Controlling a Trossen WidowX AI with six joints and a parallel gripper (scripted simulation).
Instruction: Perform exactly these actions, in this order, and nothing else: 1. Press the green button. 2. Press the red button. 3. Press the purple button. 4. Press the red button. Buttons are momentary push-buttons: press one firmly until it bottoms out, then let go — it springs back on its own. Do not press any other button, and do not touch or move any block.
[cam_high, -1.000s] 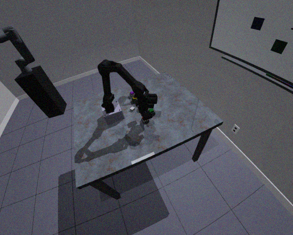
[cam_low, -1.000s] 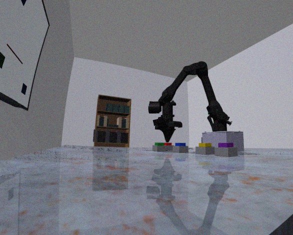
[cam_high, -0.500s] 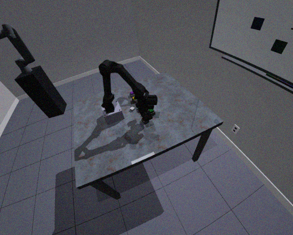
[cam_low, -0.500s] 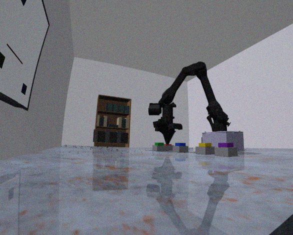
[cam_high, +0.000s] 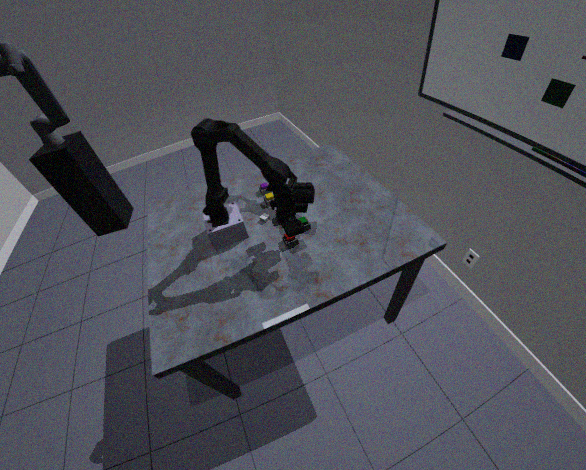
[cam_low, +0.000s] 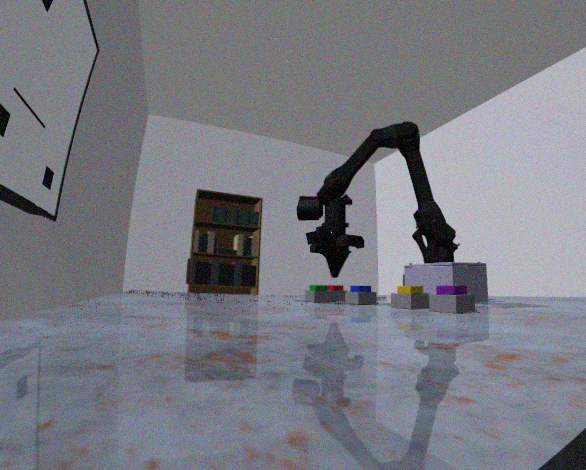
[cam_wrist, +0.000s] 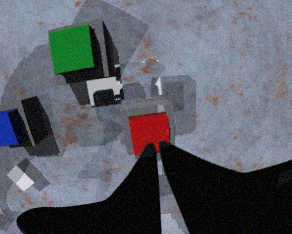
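My gripper tip is 3 cm above the red button. From my gripper tip the other things lie so: small white block (8 cm behind, 16 cm to the left, 5 cm below); blue button (14 cm to the left, 3 cm below); green button (7 cm ahead, 6 cm to the left, 3 cm below).
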